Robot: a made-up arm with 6 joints. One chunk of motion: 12 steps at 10 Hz.
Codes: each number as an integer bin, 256 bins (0 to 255) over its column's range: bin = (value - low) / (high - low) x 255, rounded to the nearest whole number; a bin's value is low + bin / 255 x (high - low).
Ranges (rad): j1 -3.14..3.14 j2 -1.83..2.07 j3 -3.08..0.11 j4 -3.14..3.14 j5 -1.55..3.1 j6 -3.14..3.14
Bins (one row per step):
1: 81 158 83 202 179 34
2: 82 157 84 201 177 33
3: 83 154 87 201 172 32
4: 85 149 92 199 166 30
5: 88 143 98 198 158 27
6: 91 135 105 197 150 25
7: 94 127 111 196 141 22
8: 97 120 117 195 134 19
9: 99 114 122 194 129 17
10: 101 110 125 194 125 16
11: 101 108 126 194 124 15
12: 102 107 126 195 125 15
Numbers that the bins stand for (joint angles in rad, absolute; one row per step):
1: -1.1452 0.5865 -2.0417 1.8347 1.7141 -2.3027
2: -1.1205 0.5712 -2.0292 1.8101 1.6776 -2.3273
3: -1.0959 0.5253 -1.9916 1.8101 1.5865 -2.3519
4: -1.0467 0.4488 -1.9291 1.7609 1.4771 -2.4012
5: -0.9728 0.3571 -1.8540 1.7362 1.3312 -2.4751
6: -0.8989 0.2347 -1.7665 1.7116 1.1853 -2.5243
7: -0.8250 0.1124 -1.6914 1.6870 1.0212 -2.5982
8: -0.7511 0.0053 -1.6164 1.6624 0.8935 -2.6721
9: -0.7019 -0.0865 -1.5538 1.6377 0.8024 -2.7213
10: -0.6526 -0.1476 -1.5163 1.6377 0.7294 -2.7460
11: -0.6526 -0.1782 -1.5038 1.6377 0.7112 -2.7706
12: -0.6280 -0.1935 -1.5038 1.6624 0.7294 -2.7706

